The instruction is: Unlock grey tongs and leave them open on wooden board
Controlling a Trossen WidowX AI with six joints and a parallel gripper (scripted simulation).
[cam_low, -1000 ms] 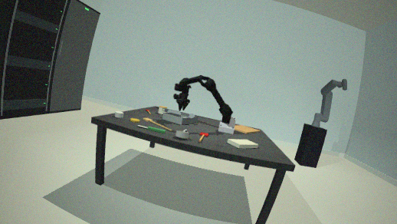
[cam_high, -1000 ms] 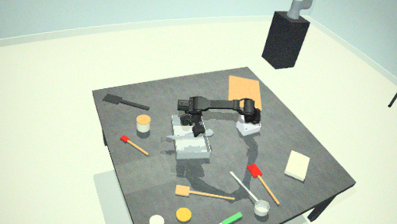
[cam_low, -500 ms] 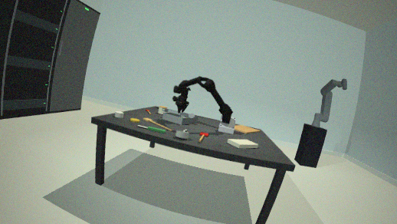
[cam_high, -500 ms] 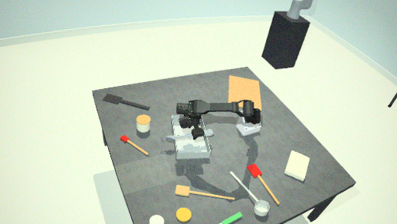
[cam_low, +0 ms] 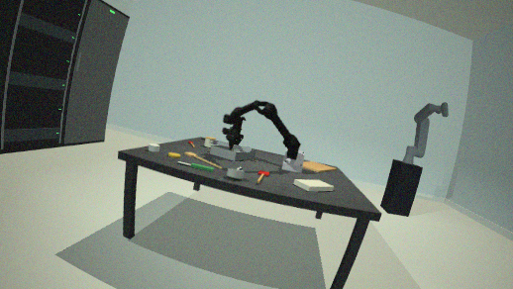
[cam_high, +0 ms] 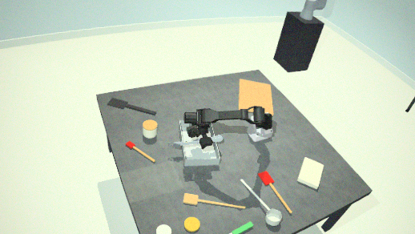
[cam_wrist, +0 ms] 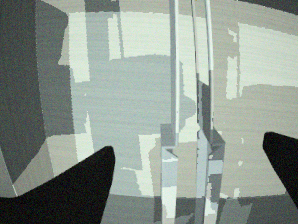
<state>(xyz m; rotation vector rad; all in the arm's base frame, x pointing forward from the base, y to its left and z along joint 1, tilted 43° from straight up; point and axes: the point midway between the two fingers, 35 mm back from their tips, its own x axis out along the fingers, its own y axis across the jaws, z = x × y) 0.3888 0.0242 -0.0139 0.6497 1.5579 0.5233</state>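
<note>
Right now my gripper tip is 3 cm to the left of the grey roasting tin, 2 cm above it and 1 cm past it. Round my gripper tip: yellow disc: 43 cm to the left, 22 cm ahead, 4 cm below; then yellow lock piece: 8 cm ahead, 2 cm above, 1 cm to the right; then cork-lidded jar: 23 cm ahead, 20 cm to the right, 1 cm below.
</note>
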